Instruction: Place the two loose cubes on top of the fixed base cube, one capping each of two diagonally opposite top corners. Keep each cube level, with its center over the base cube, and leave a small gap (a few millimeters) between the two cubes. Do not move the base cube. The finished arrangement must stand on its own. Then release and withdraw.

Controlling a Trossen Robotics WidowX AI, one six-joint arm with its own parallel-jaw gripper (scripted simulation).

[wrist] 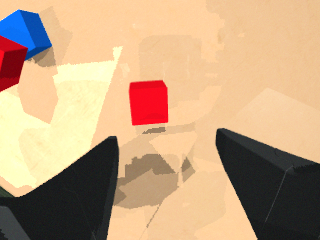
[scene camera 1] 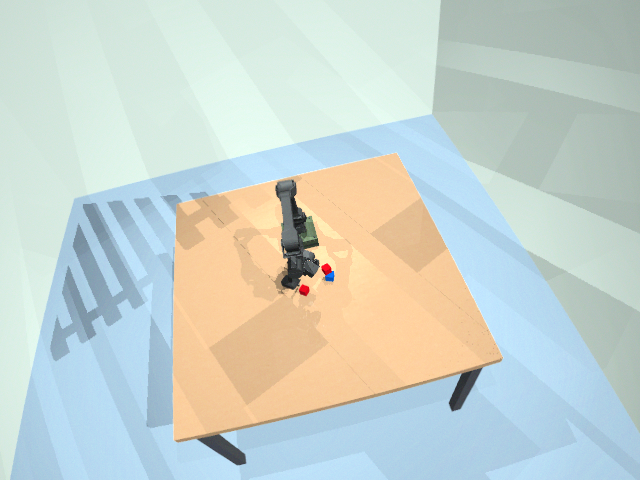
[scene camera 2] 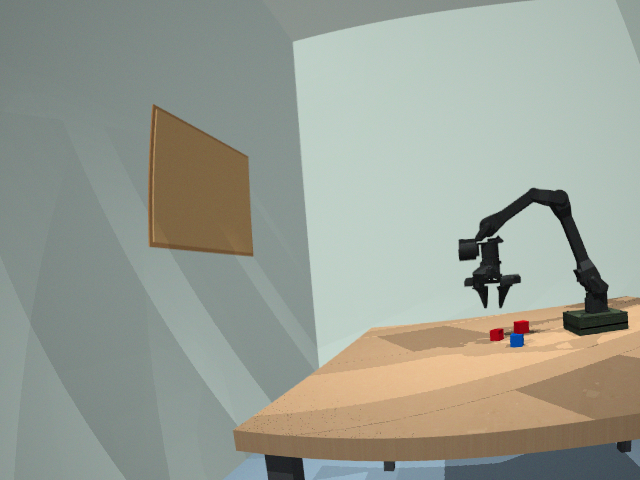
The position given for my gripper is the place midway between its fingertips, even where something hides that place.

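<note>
Gripper state: my gripper (scene camera 2: pixel 493 308) is open and holds nothing. The wrist view shows the gripper (wrist: pixel 168 139) too, as well as a red cube (wrist: pixel 149 99).
</note>
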